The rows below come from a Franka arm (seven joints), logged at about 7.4 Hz.
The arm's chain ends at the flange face. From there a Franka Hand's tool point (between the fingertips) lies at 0.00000 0.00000 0.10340 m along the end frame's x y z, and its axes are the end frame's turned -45 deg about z.
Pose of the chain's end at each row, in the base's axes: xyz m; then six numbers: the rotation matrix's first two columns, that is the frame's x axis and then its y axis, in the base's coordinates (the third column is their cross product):
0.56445 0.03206 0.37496 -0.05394 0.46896 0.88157 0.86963 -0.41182 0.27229
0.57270 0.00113 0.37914 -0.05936 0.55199 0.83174 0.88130 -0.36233 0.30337
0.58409 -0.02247 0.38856 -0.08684 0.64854 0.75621 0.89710 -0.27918 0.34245
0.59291 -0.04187 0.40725 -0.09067 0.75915 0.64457 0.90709 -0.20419 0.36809
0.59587 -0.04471 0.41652 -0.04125 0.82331 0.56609 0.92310 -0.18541 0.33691
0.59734 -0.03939 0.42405 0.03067 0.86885 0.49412 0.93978 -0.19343 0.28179
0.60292 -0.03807 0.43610 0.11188 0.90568 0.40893 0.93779 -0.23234 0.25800
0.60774 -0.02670 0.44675 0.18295 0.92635 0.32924 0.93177 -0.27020 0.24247
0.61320 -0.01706 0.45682 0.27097 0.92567 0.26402 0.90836 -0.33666 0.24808
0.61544 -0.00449 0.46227 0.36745 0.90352 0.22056 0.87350 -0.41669 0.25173
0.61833 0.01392 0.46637 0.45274 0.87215 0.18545 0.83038 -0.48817 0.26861
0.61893 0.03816 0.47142 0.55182 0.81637 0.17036 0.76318 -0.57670 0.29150
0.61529 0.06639 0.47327 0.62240 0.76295 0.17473 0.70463 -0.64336 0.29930
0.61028 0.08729 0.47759 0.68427 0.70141 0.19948 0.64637 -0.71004 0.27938
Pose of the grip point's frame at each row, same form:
0.61519 0.11285 0.33509 -0.65306 0.62281 0.43083 0.57678 0.04040 0.81590
0.62118 0.07879 0.33106 -0.66515 0.64652 0.37361 0.58120 0.13411 0.80264
0.62888 0.05075 0.33091 -0.69575 0.65600 0.29257 0.57294 0.26118 0.77687
0.63541 0.02204 0.33796 -0.70552 0.68118 0.19550 0.57730 0.39242 0.71606
0.63540 0.01076 0.33873 -0.68190 0.71327 0.16205 0.62356 0.45106 0.63852
0.63254 0.00773 0.33901 -0.64284 0.75115 0.15014 0.68621 0.47759 0.54865
0.63691 -0.00140 0.34559 -0.58401 0.80470 0.10672 0.74223 0.47612 0.47159
0.64016 0.00043 0.35239 -0.52950 0.84609 0.06136 0.78823 0.46397 0.40426
0.64614 0.00079 0.36044 -0.45070 0.89260 0.01127 0.83391 0.41649 0.36211
0.64846 0.00587 0.36483 -0.35783 0.93353 -0.02204 0.87748 0.34424 0.33396
0.65191 0.01727 0.36863 -0.26703 0.96189 -0.05880 0.90730 0.27151 0.32107
0.65369 0.03497 0.37409 -0.14945 0.98505 -0.08566 0.92985 0.16947 0.32658
0.65053 0.05986 0.37628 -0.05815 0.99441 -0.08808 0.93835 0.08456 0.33519
0.64519 0.08086 0.38047 0.02680 0.99805 -0.05650 0.94090 -0.00610 0.33861

